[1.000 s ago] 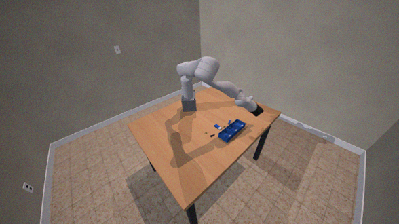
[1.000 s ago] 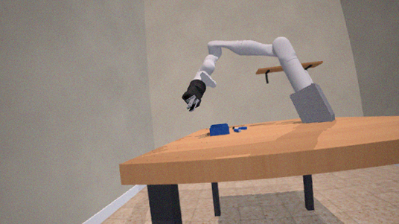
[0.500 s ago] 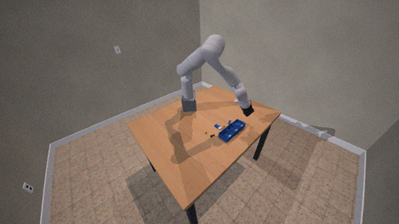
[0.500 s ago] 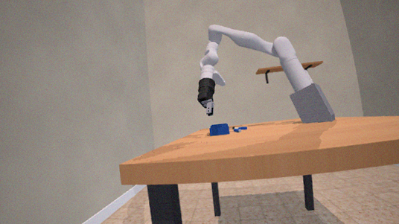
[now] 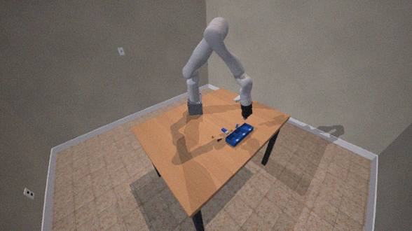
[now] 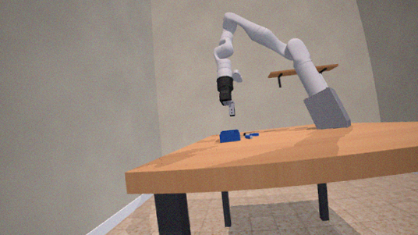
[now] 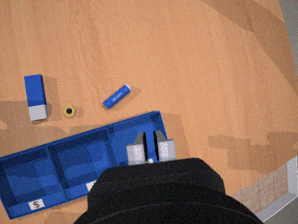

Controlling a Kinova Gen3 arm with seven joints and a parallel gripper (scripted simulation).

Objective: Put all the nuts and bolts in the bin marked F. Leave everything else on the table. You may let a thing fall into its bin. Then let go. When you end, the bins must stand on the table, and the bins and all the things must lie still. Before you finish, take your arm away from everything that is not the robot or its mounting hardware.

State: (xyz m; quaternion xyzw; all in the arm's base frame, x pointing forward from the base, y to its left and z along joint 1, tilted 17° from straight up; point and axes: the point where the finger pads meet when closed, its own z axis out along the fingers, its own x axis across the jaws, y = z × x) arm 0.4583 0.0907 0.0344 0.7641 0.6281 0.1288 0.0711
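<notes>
My hand is 10 mm short of the blue two-compartment bin, 80 mm to the left of it and 100 mm above it. Also, from my hand: black bolt (80 mm behind, 220 mm to the right, 120 mm below).
</notes>
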